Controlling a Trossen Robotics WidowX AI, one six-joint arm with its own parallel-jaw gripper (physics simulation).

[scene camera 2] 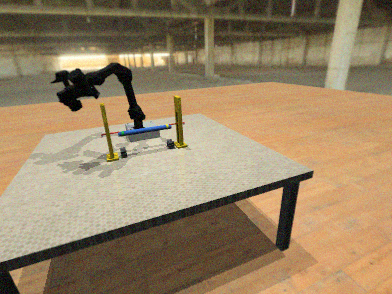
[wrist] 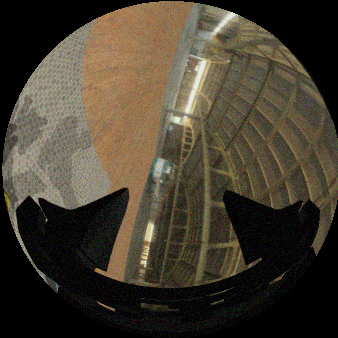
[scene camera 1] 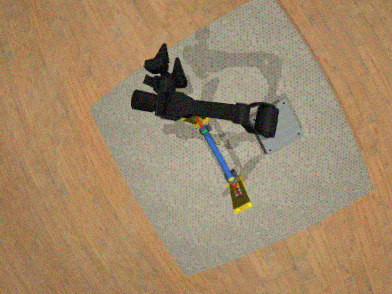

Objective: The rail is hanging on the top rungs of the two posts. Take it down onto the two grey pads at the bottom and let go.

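Places are measured from the arm's base along level axes (x left, y ahead, z down), in centimetres.
Where they show: gripper, fingertip midpoint: (scene camera 2: 55, 92) (wrist: 178, 194) (scene camera 1: 171, 50); arm's base at its link origin: (scene camera 2: 138, 127).
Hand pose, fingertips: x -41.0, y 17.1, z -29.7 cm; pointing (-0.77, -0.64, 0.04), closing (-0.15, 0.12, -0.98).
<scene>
Each offset is from my fingertips to the centre of the thing. Level surfaces: height alone.
The rail {dx +39.3, dy +8.9, dz +24.1 cm} (scene camera 1: 217, 154) (scene camera 2: 145, 130) is a blue bar with red ends, one green band and one yellow band. It hangs level between two yellow posts, the left one {dx +19.4, dy +7.3, dz +22.2 cm} (scene camera 2: 106, 131) and the right one {dx +59.2, dy +10.5, dz +22.2 cm} (scene camera 2: 178, 120) (scene camera 1: 241, 202), roughly halfway up them in scene camera 2. The small dark grey pads, left (scene camera 2: 123, 152) and right (scene camera 2: 170, 144), sit on the table by the post feet, below the rail. My gripper (scene camera 1: 170, 52) (wrist: 178, 194) is open and empty, high above the table, beyond the green-banded end and apart from the rail. The arm partly covers that end's post in scene camera 1.
The arm's grey base plate (scene camera 1: 285, 127) is on the table {dz +37.2 cm} (scene camera 1: 300, 180) (scene camera 2: 215, 165), to one side of the rail. The arm reaches from it across the view, over the area beside the left post. The table's edges drop to a wooden floor (scene camera 1: 45, 200) (scene camera 2: 340, 210).
</scene>
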